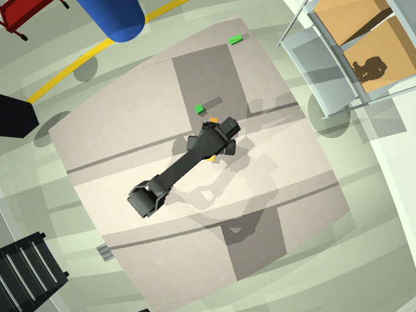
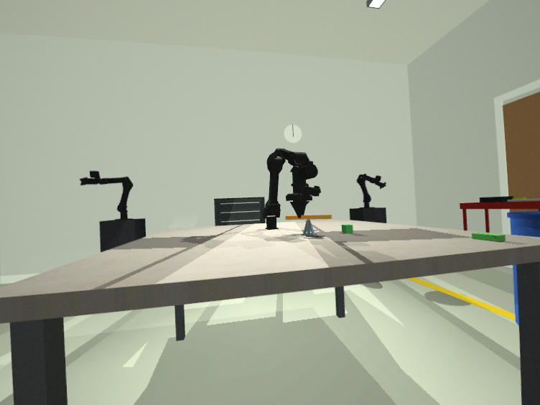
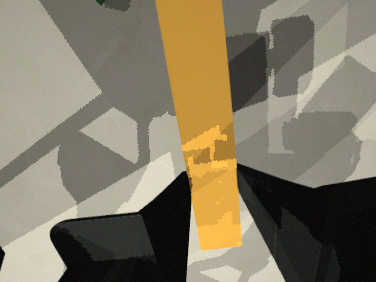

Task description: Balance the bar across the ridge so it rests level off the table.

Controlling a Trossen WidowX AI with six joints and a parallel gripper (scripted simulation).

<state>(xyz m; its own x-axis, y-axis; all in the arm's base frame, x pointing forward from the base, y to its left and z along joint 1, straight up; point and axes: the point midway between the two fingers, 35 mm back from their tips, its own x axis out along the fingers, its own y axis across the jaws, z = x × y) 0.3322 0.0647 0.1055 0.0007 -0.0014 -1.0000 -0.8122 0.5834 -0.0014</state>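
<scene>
Now: the orange bar 20 mm ahead of my gripper tip and 30 mm to the left of it. Round my gripper tip: blue-grey ridge: 20 mm ahead, 30 mm to the left, 40 mm below; then green cube: 40 mm ahead, 190 mm to the left, 50 mm below; then green flat block: 410 mm ahead, 440 mm to the left, 60 mm below.
</scene>
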